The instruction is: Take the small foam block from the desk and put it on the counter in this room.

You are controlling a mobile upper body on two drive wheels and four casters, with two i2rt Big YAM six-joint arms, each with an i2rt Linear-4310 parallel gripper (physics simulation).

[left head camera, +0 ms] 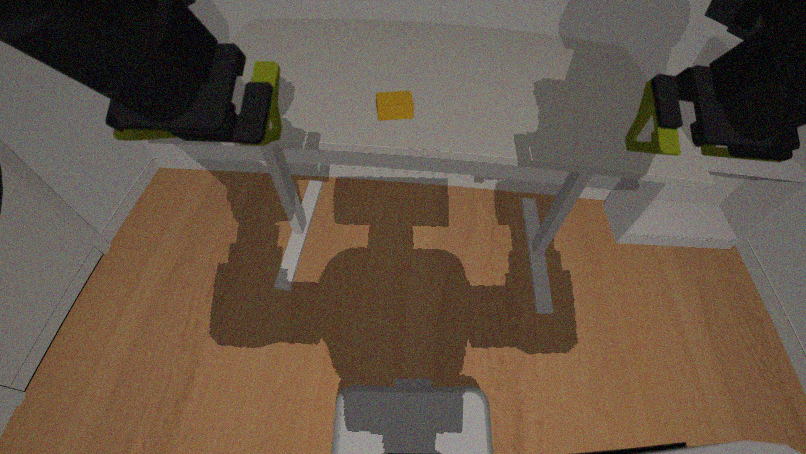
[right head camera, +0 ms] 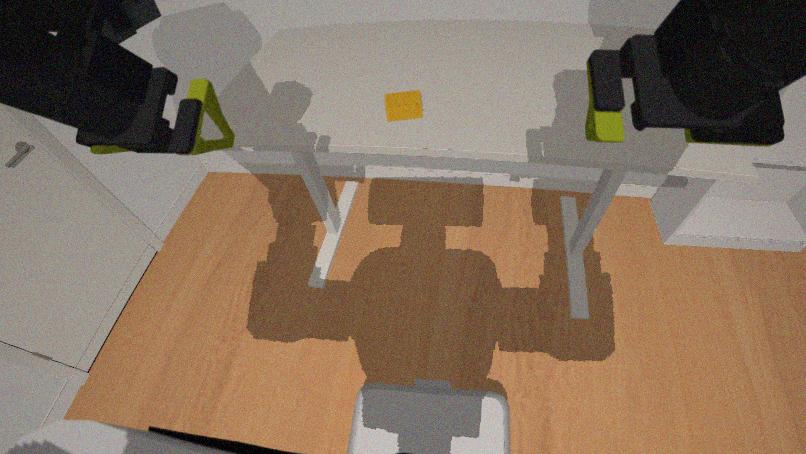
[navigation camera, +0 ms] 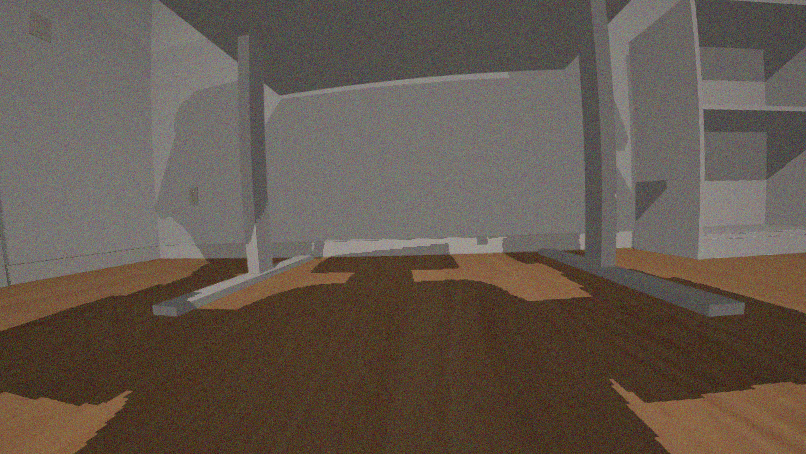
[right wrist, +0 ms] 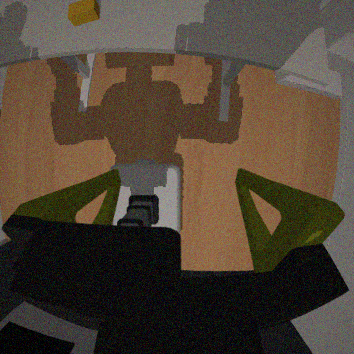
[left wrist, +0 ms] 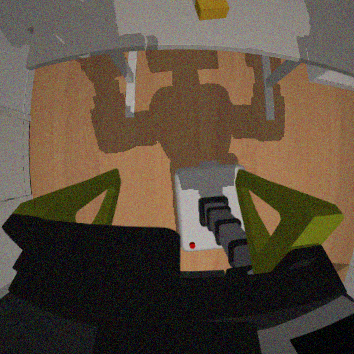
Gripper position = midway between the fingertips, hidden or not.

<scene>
In view: my left gripper (left head camera: pixel 234 131), my right gripper (right head camera: pixel 637 134), a yellow foam block (left head camera: pixel 390 105) and a white desk (right head camera: pixel 509 90).
The yellow foam block also shows in the right head camera view (right head camera: pixel 403 105). My left gripper also shows in the right head camera view (right head camera: pixel 197 141) and in the left wrist view (left wrist: pixel 177 175). My right gripper is seen too in the left head camera view (left head camera: pixel 665 146) and in the right wrist view (right wrist: pixel 177 174). The navigation camera view misses the yellow foam block: it is out of frame.
</scene>
